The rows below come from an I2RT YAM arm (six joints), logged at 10 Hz.
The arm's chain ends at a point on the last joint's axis. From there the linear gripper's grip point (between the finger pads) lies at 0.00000 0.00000 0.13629 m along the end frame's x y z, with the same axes.
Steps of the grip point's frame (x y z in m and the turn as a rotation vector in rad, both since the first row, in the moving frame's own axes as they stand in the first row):
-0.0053, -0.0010, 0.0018, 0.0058, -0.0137, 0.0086
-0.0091, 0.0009, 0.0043, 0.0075, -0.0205, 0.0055
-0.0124, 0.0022, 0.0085, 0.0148, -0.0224, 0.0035
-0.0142, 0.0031, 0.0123, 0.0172, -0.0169, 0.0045
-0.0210, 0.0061, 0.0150, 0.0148, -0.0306, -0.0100
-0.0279, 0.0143, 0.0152, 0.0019, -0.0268, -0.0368
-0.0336, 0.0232, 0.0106, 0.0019, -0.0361, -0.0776
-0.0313, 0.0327, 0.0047, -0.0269, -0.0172, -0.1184
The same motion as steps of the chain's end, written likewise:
-0.0034, -0.0002, 0.0018, 0.0058, -0.0137, 0.0086
-0.0063, 0.0019, 0.0043, 0.0075, -0.0205, 0.0055
-0.0094, 0.0042, 0.0085, 0.0148, -0.0224, 0.0035
-0.0119, 0.0054, 0.0123, 0.0172, -0.0169, 0.0045
-0.0168, 0.0081, 0.0151, 0.0148, -0.0306, -0.0100
-0.0242, 0.0145, 0.0152, 0.0019, -0.0268, -0.0368
-0.0287, 0.0233, 0.0107, 0.0019, -0.0361, -0.0776
-0.0292, 0.0289, 0.0048, -0.0269, -0.0172, -0.1184

